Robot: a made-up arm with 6 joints. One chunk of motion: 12 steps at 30 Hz.
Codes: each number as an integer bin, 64 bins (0 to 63) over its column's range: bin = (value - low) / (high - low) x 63, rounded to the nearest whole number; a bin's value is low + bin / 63 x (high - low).
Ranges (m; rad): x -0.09..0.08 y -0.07..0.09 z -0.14..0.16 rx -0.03..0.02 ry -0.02..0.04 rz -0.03..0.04
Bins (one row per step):
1: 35 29 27 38 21 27
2: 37 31 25 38 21 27
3: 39 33 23 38 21 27
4: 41 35 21 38 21 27
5: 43 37 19 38 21 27
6: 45 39 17 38 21 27
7: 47 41 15 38 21 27
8: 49 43 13 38 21 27
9: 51 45 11 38 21 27
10: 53 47 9 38 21 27
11: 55 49 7 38 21 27
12: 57 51 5 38 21 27
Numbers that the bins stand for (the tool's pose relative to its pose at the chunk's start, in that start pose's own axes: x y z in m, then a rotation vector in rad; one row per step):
1: 0.0044 0.0037 -0.0114 0.0002 0.0000 0.0000
2: 0.0098 0.0087 -0.0210 0.0002 0.0000 0.0000
3: 0.0152 0.0138 -0.0305 0.0002 0.0000 0.0000
4: 0.0206 0.0189 -0.0400 0.0002 0.0000 0.0000
5: 0.0260 0.0240 -0.0495 0.0002 0.0000 0.0000
6: 0.0314 0.0290 -0.0590 0.0002 0.0000 0.0000
7: 0.0368 0.0341 -0.0686 0.0002 0.0000 0.0000
8: 0.0422 0.0392 -0.0781 0.0002 0.0000 0.0000
9: 0.0476 0.0443 -0.0876 0.0002 0.0000 0.0000
10: 0.0530 0.0494 -0.0971 0.0002 0.0000 0.0000
11: 0.0584 0.0544 -0.1067 0.0002 0.0000 0.0000
12: 0.0638 0.0595 -0.1162 0.0002 0.0000 0.0000

